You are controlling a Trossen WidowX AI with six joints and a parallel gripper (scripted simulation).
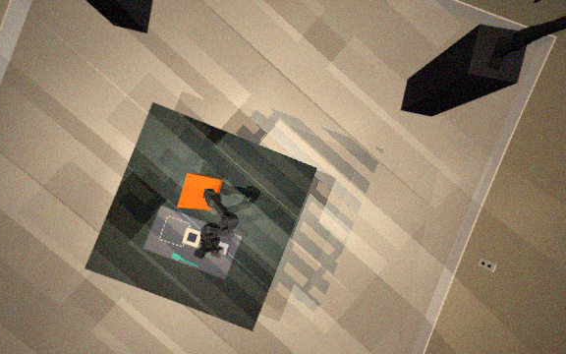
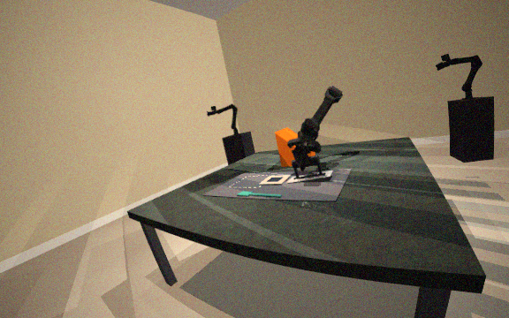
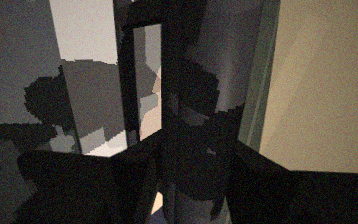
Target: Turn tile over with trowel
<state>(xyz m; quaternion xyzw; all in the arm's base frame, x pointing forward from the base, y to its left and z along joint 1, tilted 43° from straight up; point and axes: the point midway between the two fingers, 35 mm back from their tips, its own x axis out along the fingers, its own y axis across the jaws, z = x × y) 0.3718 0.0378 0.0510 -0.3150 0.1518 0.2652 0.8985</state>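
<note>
My gripper tip is 140 mm to the left of the tile, 50 mm above it and 40 mm past it. From my gripper tip the other things lie so: grey mat (130 mm to the right, 80 mm below); grey trowel (20 mm behind, 10 mm below); teal trowel (180 mm to the right, 130 mm ahead, 50 mm below).
</note>
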